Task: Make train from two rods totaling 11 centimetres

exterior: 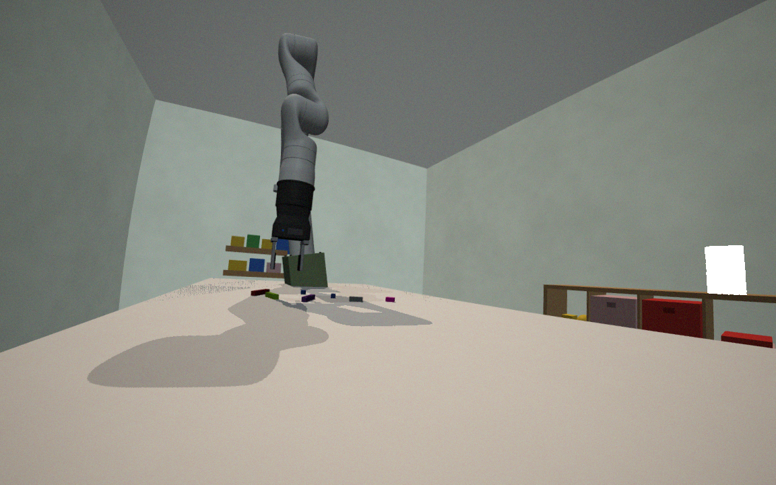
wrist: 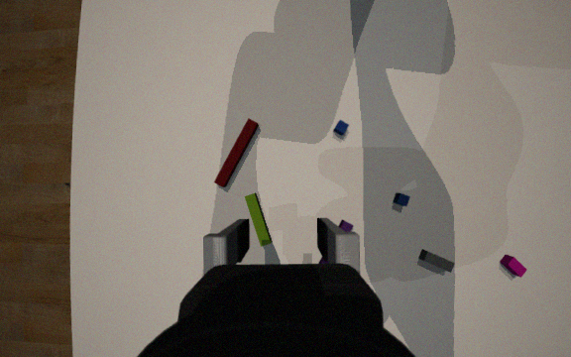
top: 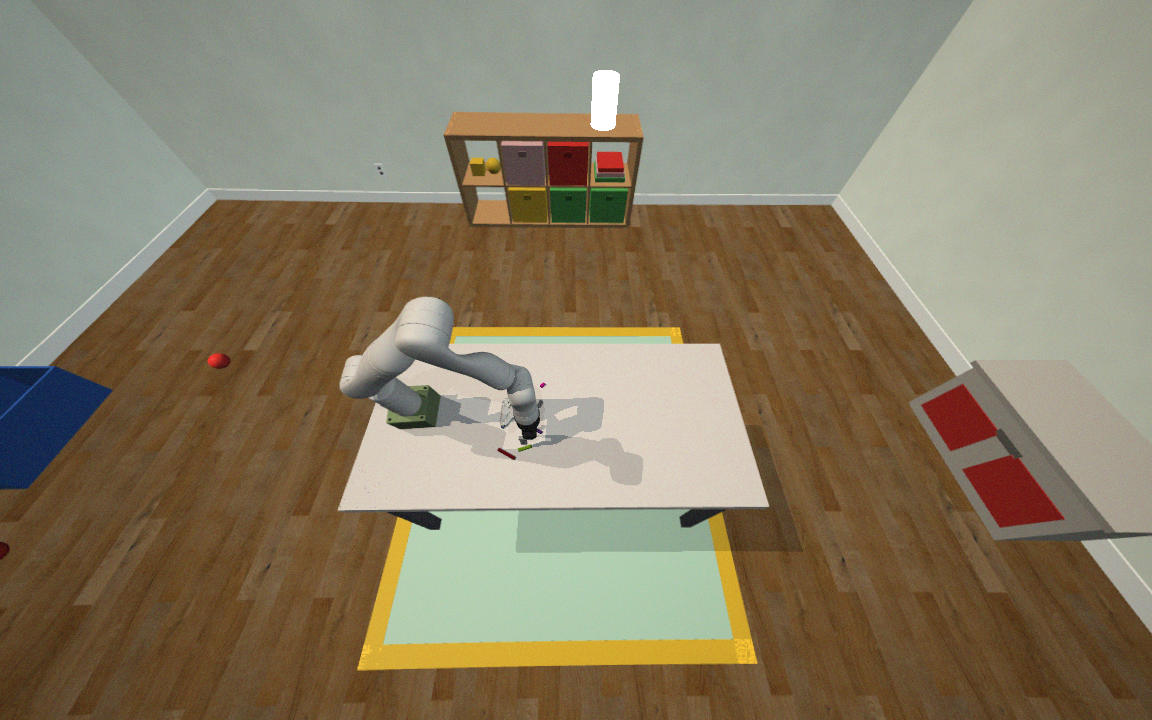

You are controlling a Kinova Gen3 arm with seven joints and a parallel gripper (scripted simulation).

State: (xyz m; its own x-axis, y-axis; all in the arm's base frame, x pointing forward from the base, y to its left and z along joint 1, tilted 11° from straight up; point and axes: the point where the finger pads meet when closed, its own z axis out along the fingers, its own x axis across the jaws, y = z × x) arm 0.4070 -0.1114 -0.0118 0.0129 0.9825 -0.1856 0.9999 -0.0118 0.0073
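Right now the lime rod is 2 cm to the right of my hand and 7 cm below it. The rest, counted from my hand: small blue rod 2 cm behind, 12 cm to the left, 7 cm below; purple rod 3 cm ahead, 5 cm to the left, 7 cm below; red rod 7 cm behind, 4 cm to the right, 7 cm below.
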